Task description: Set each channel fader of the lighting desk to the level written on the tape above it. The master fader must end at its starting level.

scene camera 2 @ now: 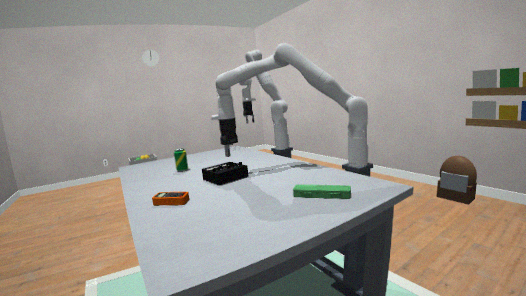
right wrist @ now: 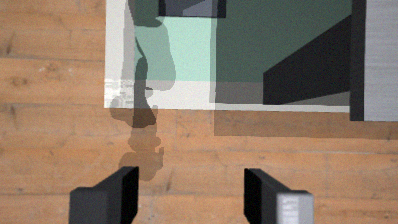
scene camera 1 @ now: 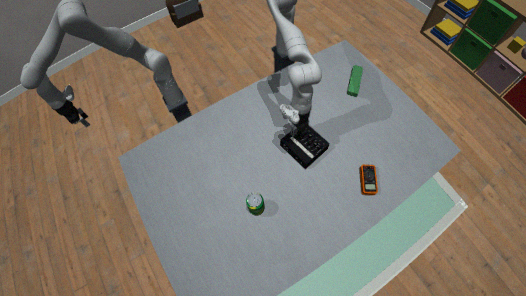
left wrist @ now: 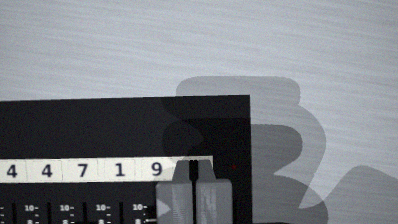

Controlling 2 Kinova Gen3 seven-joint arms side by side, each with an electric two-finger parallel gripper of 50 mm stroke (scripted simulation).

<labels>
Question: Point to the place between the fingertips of the left gripper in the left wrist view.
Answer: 194,182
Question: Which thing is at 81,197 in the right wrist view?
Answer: The right gripper.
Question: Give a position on a green block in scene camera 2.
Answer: At 306,191
</labels>
